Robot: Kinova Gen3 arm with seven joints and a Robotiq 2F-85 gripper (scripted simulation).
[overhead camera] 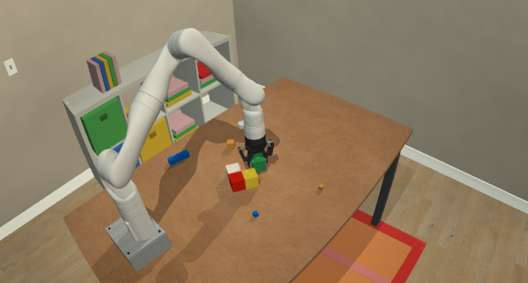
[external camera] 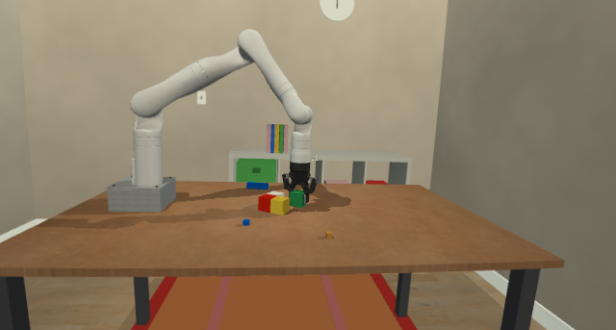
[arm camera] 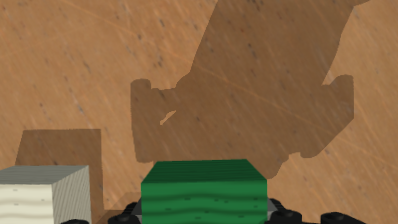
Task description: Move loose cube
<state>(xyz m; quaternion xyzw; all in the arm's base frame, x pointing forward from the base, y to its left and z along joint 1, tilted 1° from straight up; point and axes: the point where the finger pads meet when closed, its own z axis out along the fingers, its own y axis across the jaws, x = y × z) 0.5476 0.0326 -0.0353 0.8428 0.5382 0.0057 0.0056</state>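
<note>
Right now my hand is 7 cm past the yellow cube, 3 cm to the left of it and 2 cm above it. The rest, counted from my hand: green cube right at my hand; red cube 11 cm behind, 2 cm below, 1 cm to the right; white cube 9 cm behind, 4 cm to the left, 2 cm below.
</note>
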